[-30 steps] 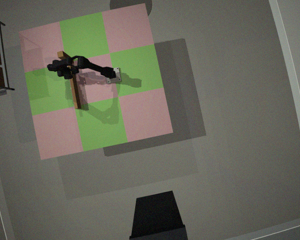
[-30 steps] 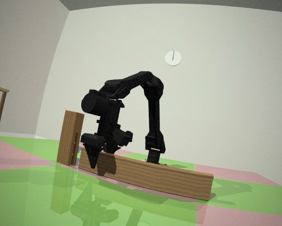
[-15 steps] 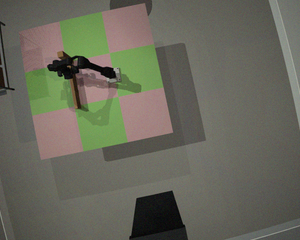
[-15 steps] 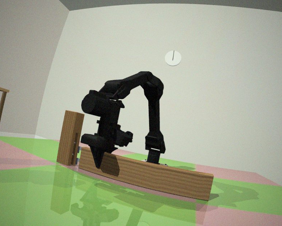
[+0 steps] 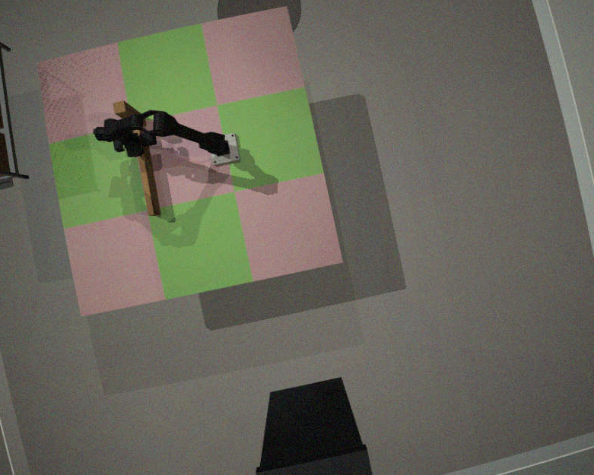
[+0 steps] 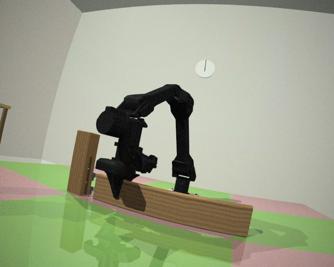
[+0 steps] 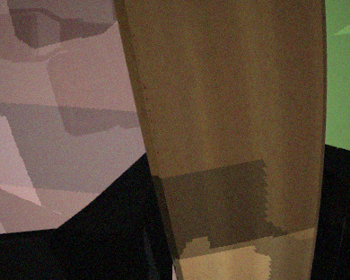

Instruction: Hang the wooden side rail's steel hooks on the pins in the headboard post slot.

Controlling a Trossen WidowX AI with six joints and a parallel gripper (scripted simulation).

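Right now the headboard post is 130 mm to the right of my gripper tip and 70 mm above it.
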